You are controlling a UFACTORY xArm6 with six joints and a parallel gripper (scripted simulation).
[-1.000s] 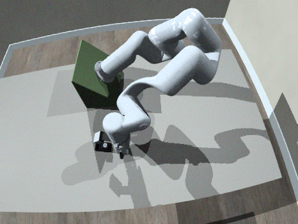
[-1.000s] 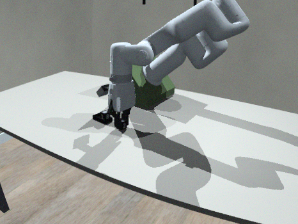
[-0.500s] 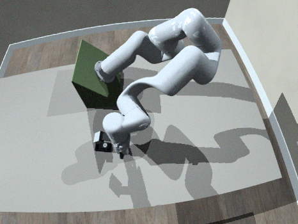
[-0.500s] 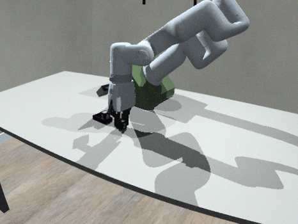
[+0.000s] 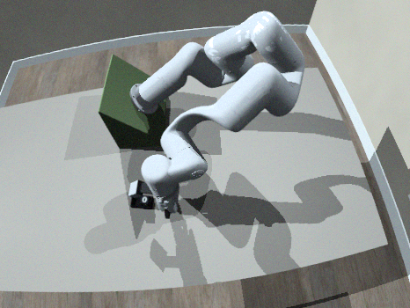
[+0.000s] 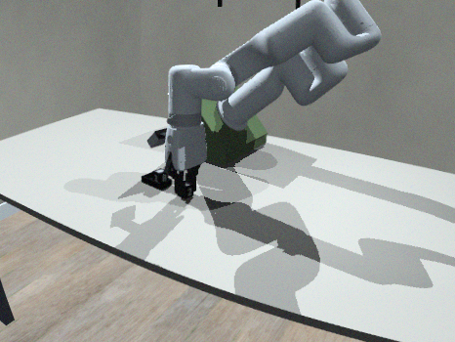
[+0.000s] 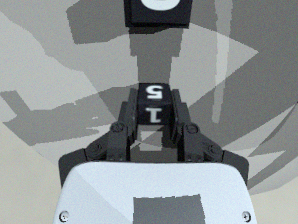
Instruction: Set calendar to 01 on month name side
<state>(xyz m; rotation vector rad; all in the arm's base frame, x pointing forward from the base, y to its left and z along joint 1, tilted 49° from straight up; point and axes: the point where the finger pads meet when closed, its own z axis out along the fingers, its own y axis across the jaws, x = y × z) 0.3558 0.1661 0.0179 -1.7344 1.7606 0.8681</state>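
The black cube lies 9 cm to the right of my hand. Round my hand: black tray: 1 cm behind, 11 cm to the right, 2 cm below.
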